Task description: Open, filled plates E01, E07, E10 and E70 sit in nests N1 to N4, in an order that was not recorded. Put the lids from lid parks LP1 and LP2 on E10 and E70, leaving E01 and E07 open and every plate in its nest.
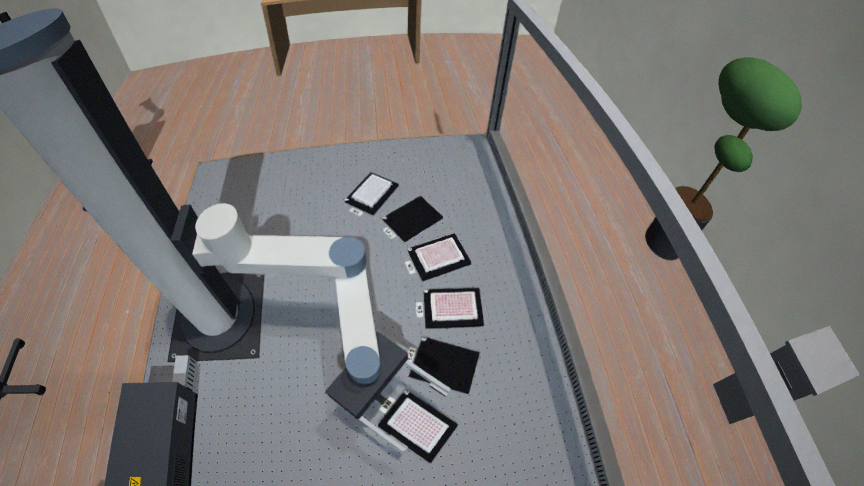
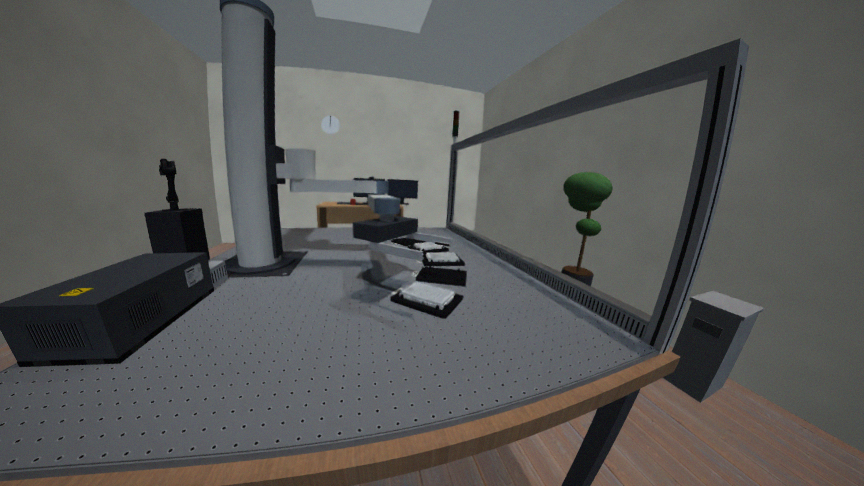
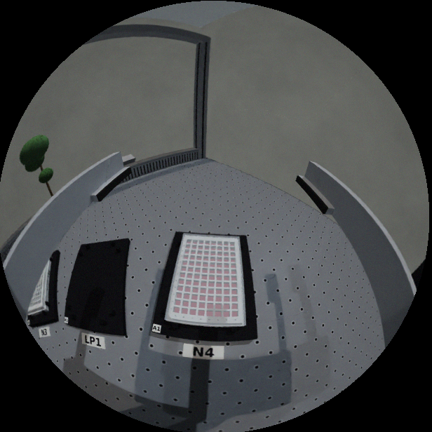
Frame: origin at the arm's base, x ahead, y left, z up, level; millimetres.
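Seen in the pictures: gripper, fingertip midpoint: [image 1: 427, 420] [image 2: 438, 248]; arm's base, link origin: [image 1: 218, 316] [image 2: 261, 265].
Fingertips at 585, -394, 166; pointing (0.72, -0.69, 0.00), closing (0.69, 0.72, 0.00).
Observation:
Pixels of each thing's top centre, then the offset from my fingertips to it, as dx, dy, dz. "spot": a spot on its surface instead.
- nest N4, surface spot: [image 1: 448, 425] spot: +57, +3, -124
- plate, top centre: [image 1: 417, 424] [image 2: 427, 291] -18, +17, -125
- N3, top centre: [image 1: 454, 304] [image 2: 442, 255] +131, +341, -127
- N2, top centre: [image 1: 439, 252] [image 2: 428, 244] +119, +523, -127
- N1, top centre: [image 1: 371, 188] -71, +817, -125
- LP2, top centre: [image 1: 413, 215] [image 2: 409, 238] +58, +687, -133
My gripper [image 1: 426, 420] [image 2: 436, 247] [image 3: 213, 157] is wide open and empty, raised above nest N4 [image 1: 449, 425] [image 3: 250, 310]. The plate [image 1: 416, 423] [image 2: 427, 294] [image 3: 207, 280] in N4 has pink wells and a clear lid [image 3: 207, 321] that looks flat on it; its name does not show. The plates in N3 [image 1: 454, 305] [image 2: 442, 258] [image 3: 39, 290] and N2 [image 1: 439, 252] [image 2: 428, 246] show pink wells and look open. The plate in N1 [image 1: 371, 190] looks whiter, as if lidded. No lid shows on black LP1 [image 1: 453, 362] [image 2: 444, 276] [image 3: 102, 285] or LP2 [image 1: 413, 218].
The arm's column [image 1: 114, 181] [image 2: 247, 132] stands at the left of the perforated table, with a dark control box [image 1: 148, 429] [image 2: 108, 302] in front. A framed screen [image 1: 604, 114] [image 2: 573, 102] runs along the right edge, beyond the arc of nests.

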